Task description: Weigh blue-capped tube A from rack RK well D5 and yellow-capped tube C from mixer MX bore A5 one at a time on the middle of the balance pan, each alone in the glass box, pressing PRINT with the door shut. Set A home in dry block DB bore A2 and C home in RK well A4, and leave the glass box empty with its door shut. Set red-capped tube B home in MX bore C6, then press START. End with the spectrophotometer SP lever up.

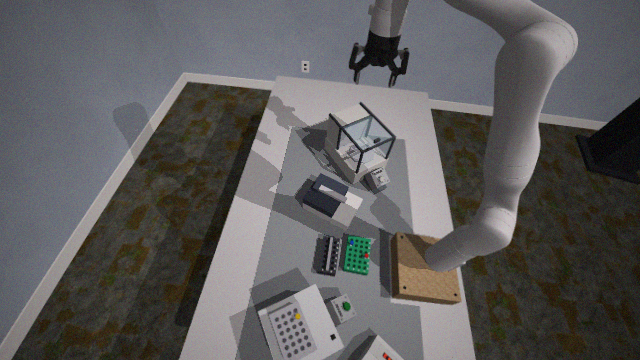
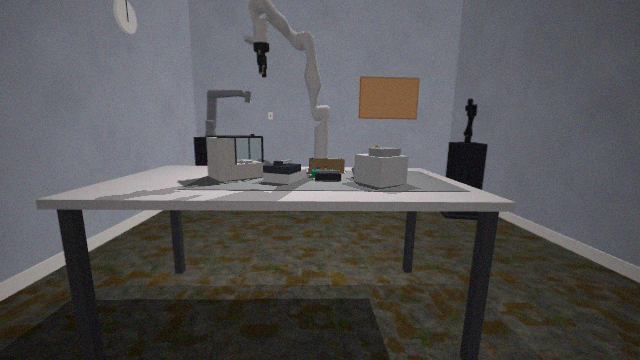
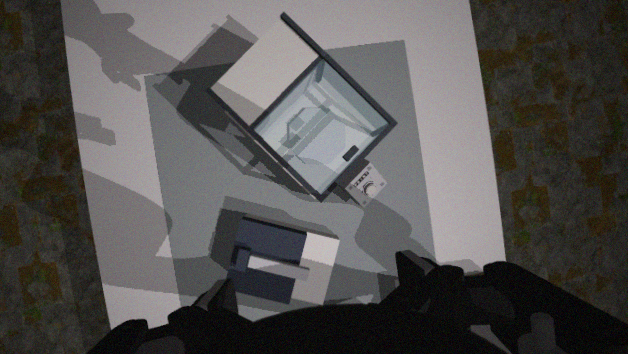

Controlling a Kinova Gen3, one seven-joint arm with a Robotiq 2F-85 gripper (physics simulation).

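Frame: origin at the arm's base, x down, y left, z ahead, level; millimetres.
Where they show: gripper, between the fingertips: (image 1: 373, 84) (image 2: 262, 75) (image 3: 317, 283); arm's base, origin of its link: (image 1: 437, 258) (image 2: 321, 158).
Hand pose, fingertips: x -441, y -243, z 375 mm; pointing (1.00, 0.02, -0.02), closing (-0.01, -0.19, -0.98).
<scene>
Things, the pixels of their top centre, and the offset from my fingertips. "spot": a spot on its surface instead.
- balance, centre of its top: (image 3: 324, 126) (image 1: 368, 130) (image 2: 242, 134) dx +288, dy -124, dz -20 mm
- PRINT box, centre of its top: (image 3: 371, 189) (image 1: 382, 177) dx +435, dy -30, dz -127 mm
- Blue-capped tube A, centre of its top: (image 1: 352, 242) dx +456, dy +273, dz -75 mm
- red-capped tube B, centre of its top: (image 1: 366, 255) dx +456, dy +304, dz -137 mm
- green rack, a spot on its surface: (image 1: 357, 273) spot: dx +505, dy +360, dz -125 mm
- Yellow-capped tube C, centre of its top: (image 1: 297, 316) dx +327, dy +571, dz +18 mm
- mixer, a spot on its surface: (image 1: 322, 317) spot: dx +375, dy +548, dz -46 mm
- spectrophotometer, centre of its top: (image 3: 282, 270) (image 1: 334, 193) (image 2: 285, 159) dx +408, dy +126, dz +37 mm
- dark strip holder, centre of its top: (image 1: 329, 253) (image 2: 328, 170) dx +462, dy +335, dz -10 mm
- START box, centre of its top: (image 1: 346, 306) dx +435, dy +488, dz -109 mm
- white device with a red display, a spot on its surface: (image 1: 387, 356) spot: dx +462, dy +579, dz -261 mm
My gripper (image 1: 374, 84) (image 2: 263, 74) (image 3: 317, 283) is open and empty, high above the table near the balance. The balance (image 2: 220, 160) (image 3: 265, 70) has a glass box whose top pane looks shut, its dark handle (image 1: 376, 140) (image 3: 351, 153) at the front edge; no tube shows inside. The PRINT box (image 1: 378, 178) (image 3: 369, 184) is beside it. Blue-capped tube A (image 1: 351, 242) and red-capped tube B (image 1: 366, 255) stand in the green rack (image 1: 357, 273). Yellow-capped tube C (image 1: 298, 316) stands in the mixer (image 1: 322, 317). The spectrophotometer (image 1: 325, 197) (image 3: 272, 237) has its pale lever (image 3: 277, 266) lying low.
A dark strip holder (image 1: 330, 256) stands beside the green rack. The START box (image 1: 343, 307) has a green button. Part of a white device with a red display (image 1: 387, 356) shows at the bottom edge. A brown block (image 1: 425, 290) sits at my arm's base.
</scene>
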